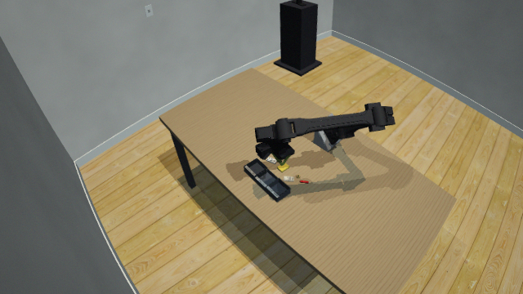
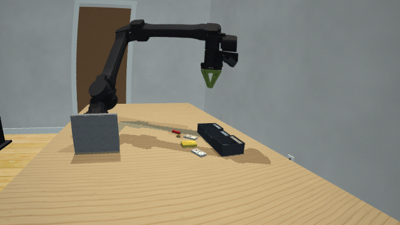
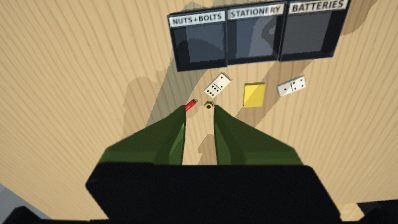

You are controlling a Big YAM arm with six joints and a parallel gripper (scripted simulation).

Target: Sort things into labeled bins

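Now: the red battery 12 cm behind my hand, 5 cm to the left of it and 20 cm below it. Round my hand: yellow block: 12 cm behind, 9 cm to the right, 20 cm below; then long black bin: 1 cm ahead, 8 cm to the right, 19 cm below; then small nut: 12 cm behind, 1 cm to the left, 20 cm below.
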